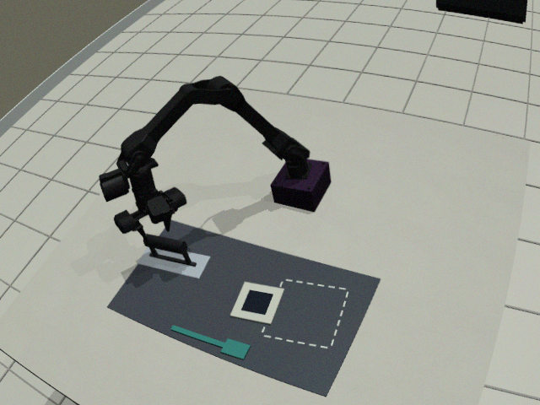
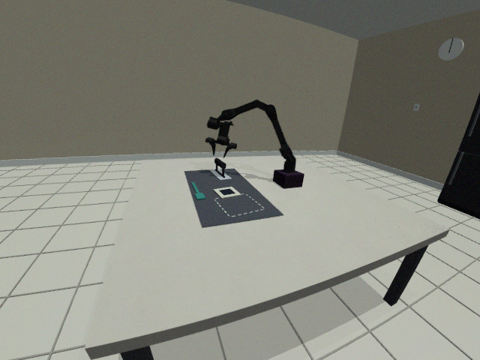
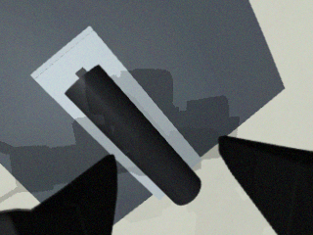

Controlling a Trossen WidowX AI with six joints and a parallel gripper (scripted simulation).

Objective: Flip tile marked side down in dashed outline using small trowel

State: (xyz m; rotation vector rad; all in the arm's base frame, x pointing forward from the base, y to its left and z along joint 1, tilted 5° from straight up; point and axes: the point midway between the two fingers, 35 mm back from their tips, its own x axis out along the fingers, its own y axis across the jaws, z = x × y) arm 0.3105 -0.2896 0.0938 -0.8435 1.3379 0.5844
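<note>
Right now the dark mat is 8 cm ahead of my gripper tip, 22 cm to the left of it and 13 cm below it. Also, from my gripper tip: tile 9 cm ahead, 28 cm to the left, 11 cm below; teal trowel 22 cm ahead, 21 cm to the left, 11 cm below.
</note>
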